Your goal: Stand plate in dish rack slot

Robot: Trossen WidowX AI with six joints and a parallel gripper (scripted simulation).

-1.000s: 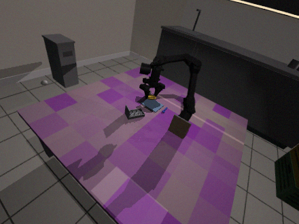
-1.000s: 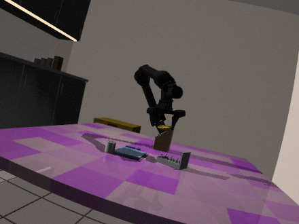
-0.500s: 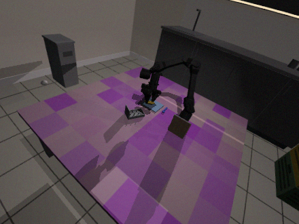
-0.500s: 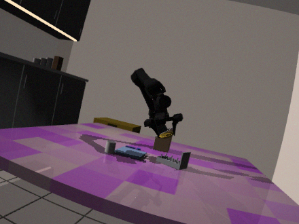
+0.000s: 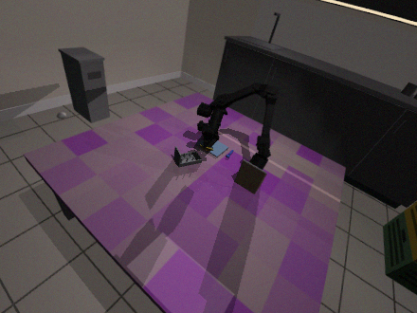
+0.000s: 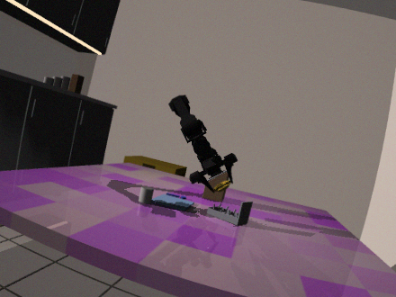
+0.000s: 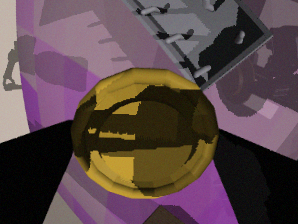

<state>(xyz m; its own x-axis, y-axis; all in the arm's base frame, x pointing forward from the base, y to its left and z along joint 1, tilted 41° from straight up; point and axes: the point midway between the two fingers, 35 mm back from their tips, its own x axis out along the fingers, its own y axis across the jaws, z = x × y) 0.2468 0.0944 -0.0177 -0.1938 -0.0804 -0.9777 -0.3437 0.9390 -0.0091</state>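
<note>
The grey dish rack is 7 cm below my gripper tip, 6 cm ahead of it and 5 cm to the left of it. From my gripper tip the other things lie so: yellow plate 1 cm above; then blue mat 16 cm to the right, 9 cm below, 7 cm ahead; then blue utensil 19 cm to the right, 9 cm below, 4 cm behind.
</note>
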